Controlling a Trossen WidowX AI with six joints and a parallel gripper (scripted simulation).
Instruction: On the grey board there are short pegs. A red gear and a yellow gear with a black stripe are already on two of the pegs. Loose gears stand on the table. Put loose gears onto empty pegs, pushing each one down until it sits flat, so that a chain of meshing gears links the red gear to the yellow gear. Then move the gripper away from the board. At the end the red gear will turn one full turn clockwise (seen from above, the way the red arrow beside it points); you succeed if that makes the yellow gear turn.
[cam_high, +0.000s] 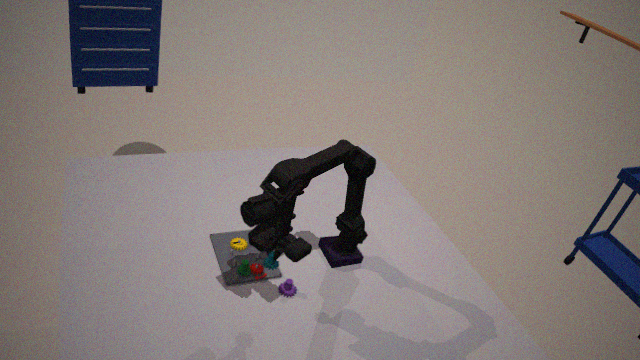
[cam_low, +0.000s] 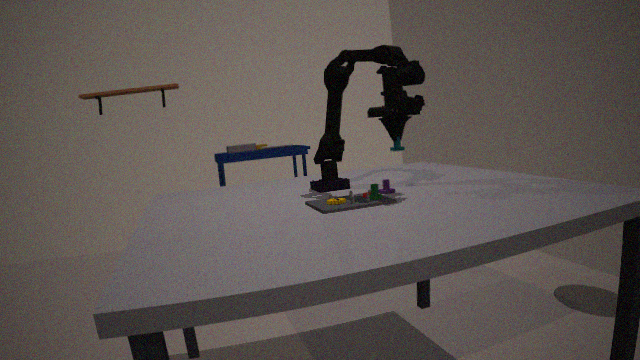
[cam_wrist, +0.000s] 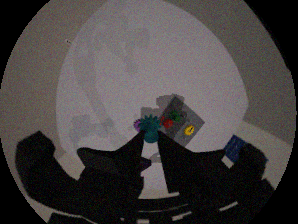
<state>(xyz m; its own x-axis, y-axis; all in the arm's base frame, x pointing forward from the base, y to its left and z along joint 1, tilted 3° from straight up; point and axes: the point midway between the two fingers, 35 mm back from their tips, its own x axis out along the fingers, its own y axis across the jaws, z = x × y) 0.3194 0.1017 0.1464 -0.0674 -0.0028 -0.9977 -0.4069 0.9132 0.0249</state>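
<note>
Right now my gripper tip is 14 cm above the green gear, 10 cm to the left of it and 3 cm short of it. The rest, counted from my gripper tip: teal gear 1 cm below; red arrow 15 cm below, 7 cm to the right, 1 cm behind; purple gear 14 cm below, 7 cm behind, 1 cm to the right.
</note>
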